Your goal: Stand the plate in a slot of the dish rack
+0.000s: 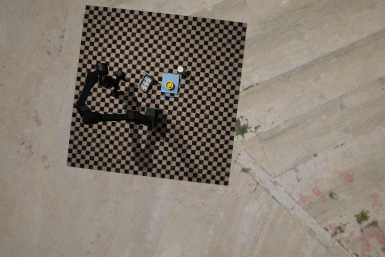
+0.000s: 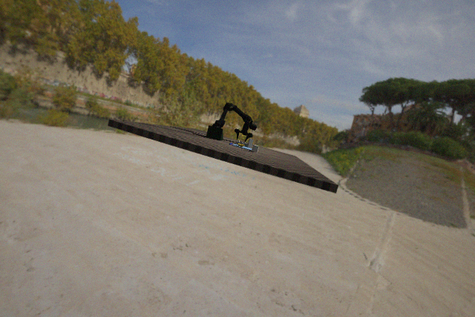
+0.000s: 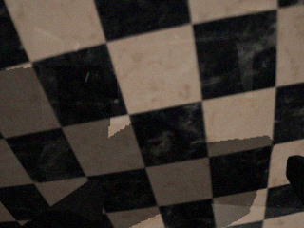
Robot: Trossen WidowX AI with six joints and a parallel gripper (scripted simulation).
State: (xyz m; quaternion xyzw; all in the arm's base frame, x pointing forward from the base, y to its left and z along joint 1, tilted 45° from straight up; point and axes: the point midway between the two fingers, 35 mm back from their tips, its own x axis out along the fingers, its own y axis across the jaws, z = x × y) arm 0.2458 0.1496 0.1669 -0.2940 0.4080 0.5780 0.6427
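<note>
Now: gripper tip 340 mm to the left of the yellow plate, 30 mm short of it and 10 mm above it. Round my gripper tip: light blue mat (340 mm to the right, 50 mm ahead, 30 mm below); then grey dish rack (150 mm to the right, 50 mm ahead, 10 mm below); then blue spoon (320 mm to the right, 50 mm behind, 20 mm below).
</note>
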